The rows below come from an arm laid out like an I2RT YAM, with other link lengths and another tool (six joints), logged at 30 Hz.
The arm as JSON. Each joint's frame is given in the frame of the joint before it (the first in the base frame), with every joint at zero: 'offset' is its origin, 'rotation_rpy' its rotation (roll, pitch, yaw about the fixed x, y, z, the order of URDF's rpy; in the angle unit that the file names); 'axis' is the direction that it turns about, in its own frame. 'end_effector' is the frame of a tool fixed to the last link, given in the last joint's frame.
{
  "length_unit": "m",
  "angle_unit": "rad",
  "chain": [
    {
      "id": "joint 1",
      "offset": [
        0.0,
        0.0,
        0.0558
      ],
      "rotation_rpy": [
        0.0,
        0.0,
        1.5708
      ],
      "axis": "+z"
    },
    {
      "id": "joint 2",
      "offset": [
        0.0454,
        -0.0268,
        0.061
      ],
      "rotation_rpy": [
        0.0,
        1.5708,
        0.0
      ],
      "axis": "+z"
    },
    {
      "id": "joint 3",
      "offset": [
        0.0,
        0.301,
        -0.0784
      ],
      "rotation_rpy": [
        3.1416,
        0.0,
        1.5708
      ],
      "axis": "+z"
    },
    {
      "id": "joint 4",
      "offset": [
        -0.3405,
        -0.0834,
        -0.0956
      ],
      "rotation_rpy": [
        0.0,
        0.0,
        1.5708
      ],
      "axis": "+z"
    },
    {
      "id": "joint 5",
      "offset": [
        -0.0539,
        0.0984,
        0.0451
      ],
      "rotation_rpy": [
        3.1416,
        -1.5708,
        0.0
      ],
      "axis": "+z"
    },
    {
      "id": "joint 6",
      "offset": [
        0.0,
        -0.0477,
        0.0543
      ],
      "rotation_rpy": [
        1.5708,
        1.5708,
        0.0
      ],
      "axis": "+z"
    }
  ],
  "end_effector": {
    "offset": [
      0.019,
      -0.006,
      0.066
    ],
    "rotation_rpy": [
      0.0,
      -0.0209,
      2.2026
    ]
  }
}
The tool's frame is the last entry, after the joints.
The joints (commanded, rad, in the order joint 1, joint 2, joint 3, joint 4, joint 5, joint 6), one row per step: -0.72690 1.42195 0.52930 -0.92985 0.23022 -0.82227; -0.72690 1.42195 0.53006 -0.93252 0.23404 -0.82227; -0.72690 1.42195 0.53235 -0.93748 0.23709 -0.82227; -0.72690 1.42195 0.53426 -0.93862 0.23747 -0.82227; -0.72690 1.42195 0.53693 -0.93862 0.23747 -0.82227; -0.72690 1.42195 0.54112 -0.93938 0.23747 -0.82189; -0.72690 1.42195 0.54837 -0.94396 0.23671 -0.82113; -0.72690 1.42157 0.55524 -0.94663 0.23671 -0.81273; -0.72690 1.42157 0.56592 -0.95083 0.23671 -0.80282; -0.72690 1.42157 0.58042 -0.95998 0.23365 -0.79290; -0.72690 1.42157 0.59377 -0.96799 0.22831 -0.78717; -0.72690 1.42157 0.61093 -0.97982 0.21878 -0.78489; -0.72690 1.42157 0.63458 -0.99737 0.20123 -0.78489; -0.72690 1.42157 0.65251 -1.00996 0.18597 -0.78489; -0.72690 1.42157 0.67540 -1.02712 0.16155 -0.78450; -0.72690 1.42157 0.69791 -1.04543 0.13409 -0.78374; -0.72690 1.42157 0.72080 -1.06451 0.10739 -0.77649; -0.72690 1.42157 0.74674 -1.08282 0.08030 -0.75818; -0.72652 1.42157 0.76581 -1.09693 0.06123 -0.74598; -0.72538 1.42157 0.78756 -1.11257 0.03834 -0.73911
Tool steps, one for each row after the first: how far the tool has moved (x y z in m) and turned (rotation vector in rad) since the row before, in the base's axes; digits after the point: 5 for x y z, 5 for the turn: -0.00046 -0.00018 0.00033 -0.00149 0.00389 0.00095; -0.00028 -0.00022 0.00079 -0.00043 0.00396 0.00077; 0.00039 -0.00041 0.00050 -0.00079 -0.00033 0.00010; 0.00084 -0.00074 0.00063 -0.00177 -0.00200 0.00000; 0.00120 -0.00107 0.00102 -0.00241 -0.00257 -0.00036; 0.00161 -0.00132 0.00192 -0.00148 -0.00250 -0.00090; 0.00181 -0.00171 0.00182 -0.00583 -0.00358 -0.00792; 0.00272 -0.00253 0.00275 -0.00755 -0.00506 -0.00936; 0.00331 -0.00259 0.00391 -0.00453 -0.00622 -0.01009; 0.00324 -0.00213 0.00361 -0.00147 -0.00759 -0.00664; 0.00403 -0.00214 0.00475 0.00270 -0.01021 -0.00427; 0.00556 -0.00225 0.00669 0.00875 -0.01595 -0.00377; 0.00440 -0.00157 0.00514 0.00760 -0.01391 -0.00319; 0.00573 -0.00134 0.00672 0.01395 -0.02017 -0.00536; 0.00557 -0.00073 0.00682 0.01713 -0.02101 -0.00620; 0.00543 -0.00081 0.00710 0.01541 -0.01997 -0.01227; 0.00636 -0.00172 0.00809 0.01108 -0.02236 -0.02303; 0.00446 -0.00106 0.00609 0.00847 -0.01532 -0.01508; 0.00521 -0.00079 0.00708 0.01165 -0.01897 -0.00968
